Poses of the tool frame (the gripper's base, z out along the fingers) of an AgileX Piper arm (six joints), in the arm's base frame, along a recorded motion.
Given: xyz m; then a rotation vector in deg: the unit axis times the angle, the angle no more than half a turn.
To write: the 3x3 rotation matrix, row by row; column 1 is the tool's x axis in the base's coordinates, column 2 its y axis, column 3 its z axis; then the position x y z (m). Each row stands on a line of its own. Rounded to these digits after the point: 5 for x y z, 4 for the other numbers.
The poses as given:
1: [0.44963 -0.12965 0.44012 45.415 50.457 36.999]
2: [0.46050 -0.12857 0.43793 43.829 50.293 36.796]
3: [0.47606 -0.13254 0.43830 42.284 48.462 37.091]
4: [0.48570 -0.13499 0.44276 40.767 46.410 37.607]
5: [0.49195 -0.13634 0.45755 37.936 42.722 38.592]
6: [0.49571 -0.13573 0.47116 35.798 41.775 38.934]
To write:
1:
0.4889 -0.1677 0.8561
0.7660 0.5520 -0.3293
-0.4173 0.8168 0.3983
0.44963 -0.12965 0.44012

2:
0.4907 -0.1799 0.8525
0.7581 0.5705 -0.3159
-0.4295 0.8014 0.4163
0.46050 -0.12857 0.43793

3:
0.5078 -0.2100 0.8355
0.7516 0.5819 -0.3106
-0.4209 0.7857 0.4533
0.47606 -0.13254 0.43830

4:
0.5250 -0.2436 0.8155
0.7473 0.5905 -0.3047
-0.4073 0.7694 0.4920
0.48570 -0.13499 0.44276

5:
0.5532 -0.3039 0.7756
0.7408 0.6053 -0.2913
-0.3809 0.7357 0.5600
0.49195 -0.13634 0.45755

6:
0.5580 -0.3306 0.7611
0.7360 0.6209 -0.2699
-0.3833 0.7108 0.5898
0.49571 -0.13573 0.47116

